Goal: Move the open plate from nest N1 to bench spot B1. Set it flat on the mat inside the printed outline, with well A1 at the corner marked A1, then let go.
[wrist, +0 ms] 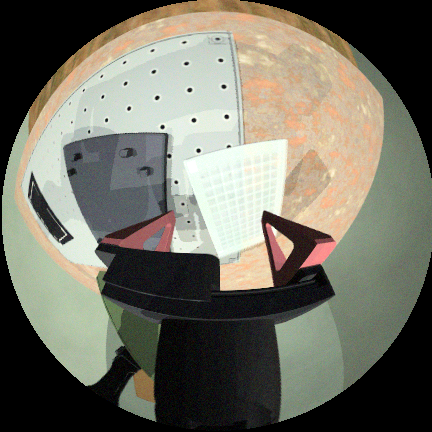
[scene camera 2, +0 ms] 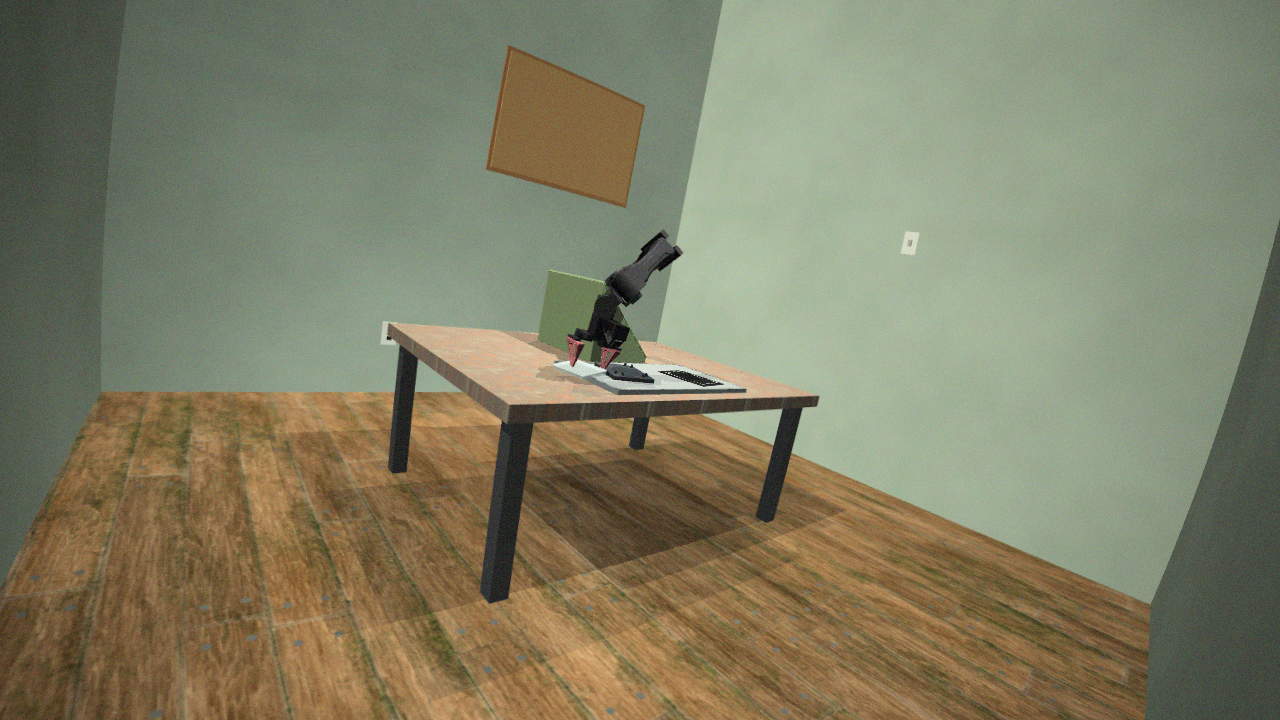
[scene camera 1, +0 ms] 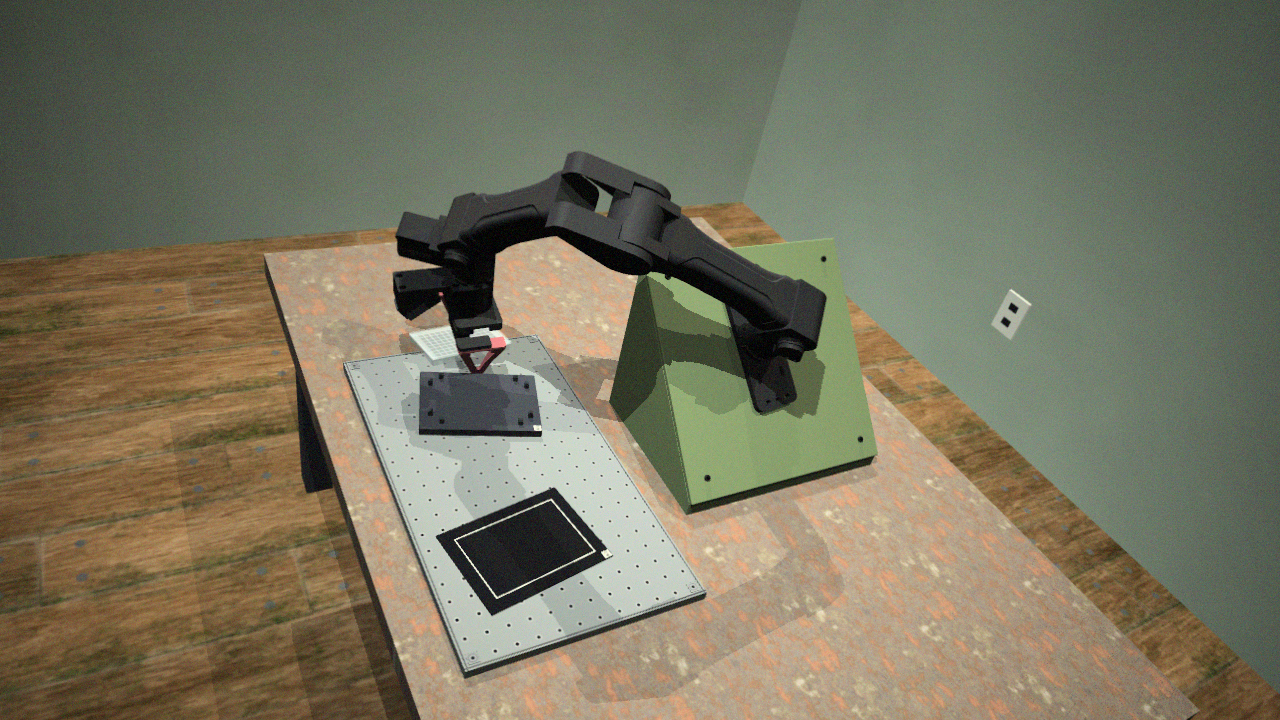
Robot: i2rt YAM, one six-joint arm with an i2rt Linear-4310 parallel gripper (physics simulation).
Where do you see a white well plate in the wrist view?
233, 185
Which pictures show my gripper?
The wrist view, scene camera 2 and scene camera 1: all of them.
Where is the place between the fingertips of my gripper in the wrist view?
217, 214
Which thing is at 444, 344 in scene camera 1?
A white well plate.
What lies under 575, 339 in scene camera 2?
My gripper.
